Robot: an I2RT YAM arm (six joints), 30 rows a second.
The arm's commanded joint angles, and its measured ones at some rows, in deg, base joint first. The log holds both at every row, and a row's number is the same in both.
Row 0, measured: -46.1, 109.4, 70.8, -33.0, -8.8, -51.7
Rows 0 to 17, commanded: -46.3, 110.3, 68.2, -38.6, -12.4, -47.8; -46.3, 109.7, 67.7, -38.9, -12.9, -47.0; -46.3, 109.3, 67.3, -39.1, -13.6, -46.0; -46.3, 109.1, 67.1, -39.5, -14.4, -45.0; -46.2, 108.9, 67.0, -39.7, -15.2, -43.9; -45.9, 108.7, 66.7, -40.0, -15.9, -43.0; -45.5, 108.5, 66.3, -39.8, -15.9, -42.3; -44.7, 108.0, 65.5, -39.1, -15.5, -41.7; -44.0, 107.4, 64.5, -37.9, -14.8, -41.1; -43.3, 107.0, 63.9, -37.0, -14.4, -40.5; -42.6, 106.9, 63.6, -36.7, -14.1, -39.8; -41.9, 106.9, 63.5, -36.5, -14.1, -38.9; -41.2, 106.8, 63.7, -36.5, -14.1, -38.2; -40.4, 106.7, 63.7, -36.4, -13.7, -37.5; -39.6, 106.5, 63.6, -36.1, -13.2, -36.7; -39.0, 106.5, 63.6, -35.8, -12.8, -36.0; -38.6, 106.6, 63.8, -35.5, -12.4, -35.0; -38.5, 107.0, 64.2, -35.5, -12.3, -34.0
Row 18, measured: -39.6, 105.2, 65.8, -32.2, -12.1, -38.7
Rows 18 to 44, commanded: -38.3, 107.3, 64.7, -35.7, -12.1, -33.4; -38.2, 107.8, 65.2, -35.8, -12.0, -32.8; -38.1, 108.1, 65.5, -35.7, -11.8, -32.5; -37.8, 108.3, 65.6, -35.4, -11.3, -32.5; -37.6, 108.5, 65.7, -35.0, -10.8, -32.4; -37.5, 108.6, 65.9, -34.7, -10.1, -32.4; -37.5, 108.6, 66.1, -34.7, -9.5, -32.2; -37.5, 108.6, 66.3, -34.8, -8.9, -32.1; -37.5, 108.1, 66.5, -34.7, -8.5, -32.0; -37.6, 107.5, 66.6, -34.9, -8.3, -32.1; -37.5, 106.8, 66.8, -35.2, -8.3, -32.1; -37.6, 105.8, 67.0, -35.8, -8.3, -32.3; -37.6, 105.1, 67.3, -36.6, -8.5, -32.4; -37.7, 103.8, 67.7, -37.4, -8.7, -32.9; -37.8, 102.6, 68.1, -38.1, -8.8, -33.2; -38.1, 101.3, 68.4, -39.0, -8.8, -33.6; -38.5, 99.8, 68.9, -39.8, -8.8, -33.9; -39.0, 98.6, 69.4, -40.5, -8.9, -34.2; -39.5, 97.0, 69.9, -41.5, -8.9, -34.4; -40.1, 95.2, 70.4, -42.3, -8.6, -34.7; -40.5, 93.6, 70.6, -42.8, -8.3, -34.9; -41.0, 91.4, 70.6, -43.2, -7.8, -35.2; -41.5, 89.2, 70.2, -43.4, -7.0, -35.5; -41.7, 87.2, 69.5, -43.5, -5.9, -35.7; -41.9, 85.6, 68.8, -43.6, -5.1, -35.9; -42.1, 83.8, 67.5, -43.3, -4.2, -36.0; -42.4, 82.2, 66.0, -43.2, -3.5, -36.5
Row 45, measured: -42.0, 84.9, 68.8, -41.3, -6.2, -35.0
